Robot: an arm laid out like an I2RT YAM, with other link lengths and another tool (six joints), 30 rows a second.
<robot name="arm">
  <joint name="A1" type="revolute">
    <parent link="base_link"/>
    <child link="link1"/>
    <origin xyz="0 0 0.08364" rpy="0 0 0"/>
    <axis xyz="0 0 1"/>
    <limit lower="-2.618" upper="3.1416"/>
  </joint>
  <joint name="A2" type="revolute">
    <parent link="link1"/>
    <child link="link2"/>
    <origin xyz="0.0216 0.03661 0.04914" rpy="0 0 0"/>
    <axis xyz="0 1 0"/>
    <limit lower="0" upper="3.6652"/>
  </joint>
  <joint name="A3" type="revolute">
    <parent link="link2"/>
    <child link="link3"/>
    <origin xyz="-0.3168 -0.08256 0" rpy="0 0 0"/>
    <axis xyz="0 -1 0"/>
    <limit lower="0" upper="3.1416"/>
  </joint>
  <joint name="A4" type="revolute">
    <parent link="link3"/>
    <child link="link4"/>
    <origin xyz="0.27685 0.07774 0.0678" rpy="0 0 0"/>
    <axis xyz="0 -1 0"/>
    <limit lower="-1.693" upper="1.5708"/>
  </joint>
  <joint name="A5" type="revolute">
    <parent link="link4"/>
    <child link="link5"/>
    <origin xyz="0.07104 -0.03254 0.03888" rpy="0 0 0"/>
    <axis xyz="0 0 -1"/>
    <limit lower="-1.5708" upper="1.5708"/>
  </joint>
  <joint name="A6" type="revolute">
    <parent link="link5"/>
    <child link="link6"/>
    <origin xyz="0.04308 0 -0.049" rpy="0 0 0"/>
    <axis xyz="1 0 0"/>
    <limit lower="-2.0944" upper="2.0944"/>
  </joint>
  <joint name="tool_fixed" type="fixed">
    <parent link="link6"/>
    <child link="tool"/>
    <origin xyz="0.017 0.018 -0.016" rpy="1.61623 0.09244 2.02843"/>
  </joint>
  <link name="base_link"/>
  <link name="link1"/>
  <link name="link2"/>
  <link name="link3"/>
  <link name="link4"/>
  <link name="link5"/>
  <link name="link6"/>
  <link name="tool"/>
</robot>
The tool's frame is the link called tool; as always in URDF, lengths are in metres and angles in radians.
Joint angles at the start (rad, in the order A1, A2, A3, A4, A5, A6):
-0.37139, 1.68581, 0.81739, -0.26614, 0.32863, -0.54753
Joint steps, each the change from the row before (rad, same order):
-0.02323, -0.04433, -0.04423, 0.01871, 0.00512, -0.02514
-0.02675, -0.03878, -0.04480, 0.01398, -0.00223, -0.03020
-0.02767, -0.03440, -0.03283, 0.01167, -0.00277, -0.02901
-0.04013, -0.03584, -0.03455, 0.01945, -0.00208, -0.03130
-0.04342, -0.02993, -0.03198, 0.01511, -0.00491, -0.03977
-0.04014, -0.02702, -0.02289, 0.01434, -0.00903, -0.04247
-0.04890, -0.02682, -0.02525, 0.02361, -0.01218, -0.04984
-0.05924, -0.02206, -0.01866, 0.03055, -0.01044, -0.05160
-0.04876, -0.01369, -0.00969, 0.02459, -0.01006, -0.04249
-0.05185, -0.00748, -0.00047, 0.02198, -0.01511, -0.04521
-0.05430, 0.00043, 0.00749, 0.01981, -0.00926, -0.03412
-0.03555, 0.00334, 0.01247, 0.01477, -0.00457, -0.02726
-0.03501, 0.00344, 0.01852, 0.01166, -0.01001, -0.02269
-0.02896, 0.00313, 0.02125, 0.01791, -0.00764, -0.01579
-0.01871, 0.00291, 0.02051, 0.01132, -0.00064, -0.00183
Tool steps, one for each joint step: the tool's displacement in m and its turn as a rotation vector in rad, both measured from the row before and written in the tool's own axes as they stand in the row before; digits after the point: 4 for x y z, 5 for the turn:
0.0004, -0.0140, -0.0043, 0.00025, -0.01868, 0.00101
0.0010, -0.0152, -0.0021, 0.00789, -0.00722, -0.00163
-0.0007, -0.0124, -0.0028, 0.00333, -0.01031, 0.00010
-0.0030, -0.0144, -0.0027, 0.00088, -0.01781, 0.01041
-0.0030, -0.0149, -0.0015, 0.00983, -0.01152, 0.00531
-0.0036, -0.0119, -0.0022, 0.00472, -0.01228, -0.00169
-0.0046, -0.0134, -0.0017, 0.00341, -0.01705, -0.00087
-0.0077, -0.0137, -0.0020, 0.00311, -0.02732, 0.00818
-0.0072, -0.0104, -0.0017, 0.00303, -0.02322, 0.00607
-0.0093, -0.0096, -0.0021, 0.00263, -0.02230, 0.00454
-0.0112, -0.0097, -0.0020, 0.00583, -0.02480, 0.01877
-0.0097, -0.0054, -0.0021, 0.00504, -0.02270, 0.00849
-0.0110, -0.0045, -0.0031, -0.00169, -0.02312, 0.00985
-0.0119, -0.0026, -0.0039, -0.00776, -0.03220, 0.01118
-0.0098, -0.0009, -0.0036, -0.00716, -0.02795, 0.01640

